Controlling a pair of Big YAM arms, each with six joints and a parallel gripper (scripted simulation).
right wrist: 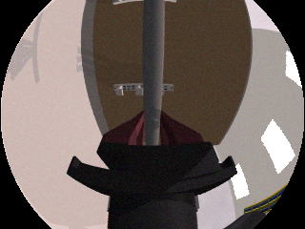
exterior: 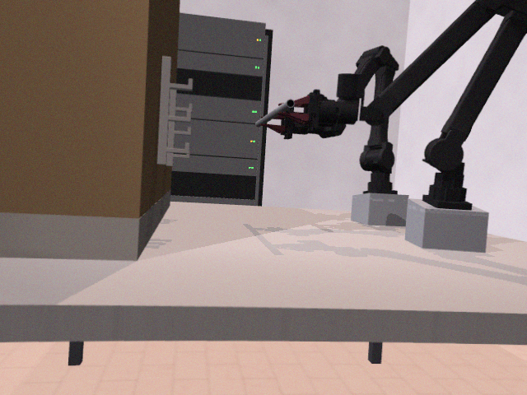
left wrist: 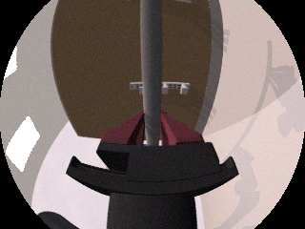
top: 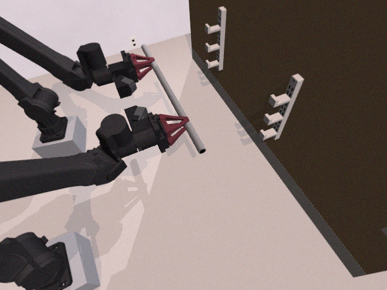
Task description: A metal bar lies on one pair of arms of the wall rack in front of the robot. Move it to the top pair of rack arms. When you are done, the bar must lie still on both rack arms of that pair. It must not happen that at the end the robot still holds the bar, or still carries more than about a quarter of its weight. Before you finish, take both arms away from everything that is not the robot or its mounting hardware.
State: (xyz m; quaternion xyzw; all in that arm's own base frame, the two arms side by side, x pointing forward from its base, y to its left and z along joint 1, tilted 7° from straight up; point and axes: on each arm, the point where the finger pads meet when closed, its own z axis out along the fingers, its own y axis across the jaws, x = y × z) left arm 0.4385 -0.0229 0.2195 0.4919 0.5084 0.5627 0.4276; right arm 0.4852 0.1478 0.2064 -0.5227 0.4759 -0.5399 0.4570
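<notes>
Now: the grey metal bar 1 cm ahead of my left hand and 15 cm to the right of it. Also, from my left hand: brown wall (47 cm ahead, 16 cm to the right, 12 cm above).
Right now my right hand is 150 mm to the right of the grey metal bar and 10 mm past it. From my right hand the other things lie so: brown wall 440 mm ahead, 140 mm to the left, 120 mm above.
</notes>
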